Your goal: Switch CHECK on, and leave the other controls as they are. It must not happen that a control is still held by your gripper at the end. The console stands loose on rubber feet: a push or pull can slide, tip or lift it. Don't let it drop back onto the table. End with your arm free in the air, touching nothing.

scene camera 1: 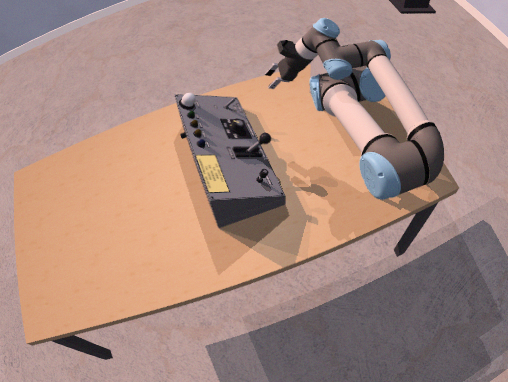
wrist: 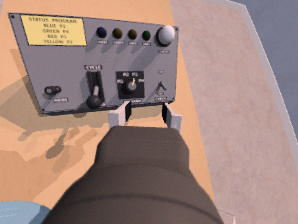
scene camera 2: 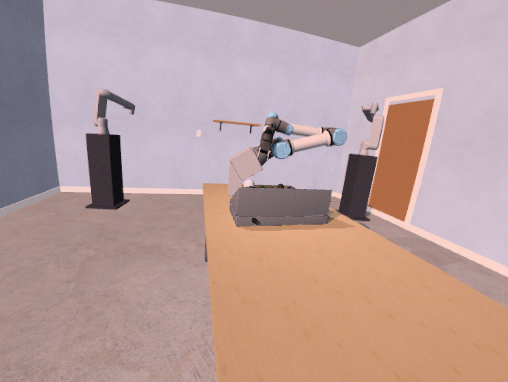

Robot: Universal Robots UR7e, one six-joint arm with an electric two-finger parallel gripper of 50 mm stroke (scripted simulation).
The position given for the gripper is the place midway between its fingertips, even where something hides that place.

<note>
In view: the gripper (wrist: 146, 108) and a grey console (scene camera 1: 238, 185).
The grey console shows as well in the wrist view (wrist: 58, 52) and in scene camera 2 (scene camera 2: 263, 206).
</note>
